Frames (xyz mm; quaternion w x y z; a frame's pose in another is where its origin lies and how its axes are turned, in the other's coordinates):
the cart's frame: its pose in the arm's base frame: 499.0 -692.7 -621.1 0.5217 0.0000 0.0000 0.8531
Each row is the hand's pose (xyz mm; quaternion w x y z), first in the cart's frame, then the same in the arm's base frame.
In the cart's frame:
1: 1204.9 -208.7 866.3 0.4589 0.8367 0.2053 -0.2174
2: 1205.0 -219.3 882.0 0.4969 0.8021 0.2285 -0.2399
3: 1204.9 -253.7 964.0 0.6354 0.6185 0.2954 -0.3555
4: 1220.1 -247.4 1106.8 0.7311 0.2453 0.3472 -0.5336
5: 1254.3 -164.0 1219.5 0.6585 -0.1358 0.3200 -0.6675
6: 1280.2 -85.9 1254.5 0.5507 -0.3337 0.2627 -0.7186
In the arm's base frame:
1: 135.8 475.0 245.2 0.4249 0.2614 0.8209 0.2781
2: 145.2 479.9 260.9 0.4639 0.2235 0.8035 0.2988
3: 175.8 495.5 342.9 0.6348 0.0707 0.6818 0.3566
4: 163.3 506.1 485.7 0.8367 -0.1682 0.3904 0.3453
5: 73.5 498.6 598.4 0.9130 -0.3438 0.0511 0.2135
6: -7.8 486.0 633.4 0.9003 -0.3982 -0.1476 0.0949

